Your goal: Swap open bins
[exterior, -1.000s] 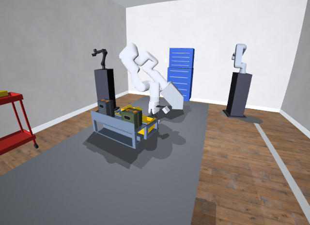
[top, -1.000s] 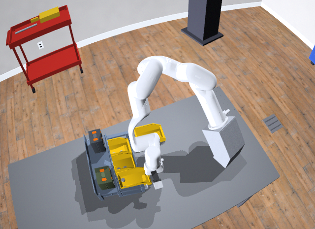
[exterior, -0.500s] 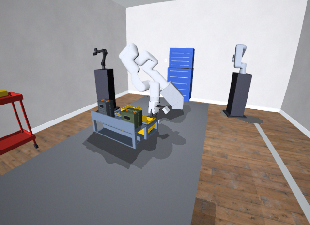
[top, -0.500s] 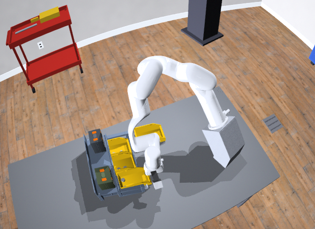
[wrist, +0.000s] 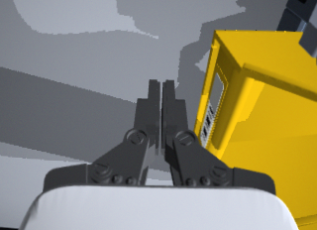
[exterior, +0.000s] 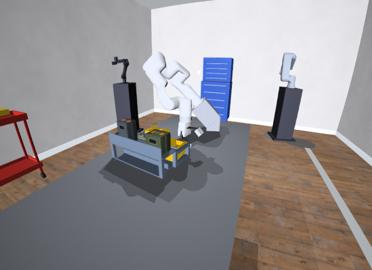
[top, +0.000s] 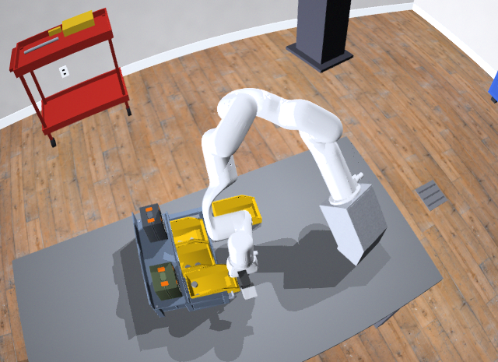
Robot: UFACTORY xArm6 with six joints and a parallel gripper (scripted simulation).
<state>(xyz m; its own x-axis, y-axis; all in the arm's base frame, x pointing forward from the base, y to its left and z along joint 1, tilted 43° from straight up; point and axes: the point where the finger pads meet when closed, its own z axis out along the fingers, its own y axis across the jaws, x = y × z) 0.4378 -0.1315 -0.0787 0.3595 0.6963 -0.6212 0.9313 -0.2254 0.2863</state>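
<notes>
Now: hand 13 cm to the left of the shelf lip, 3 cm short of it and 3 cm above it. From my hand the other things lie so: olive box (25 cm ahead, 11 cm above, 10 cm to the right); then dark grey box (31 cm to the right, 16 cm ahead, 12 cm above).
</notes>
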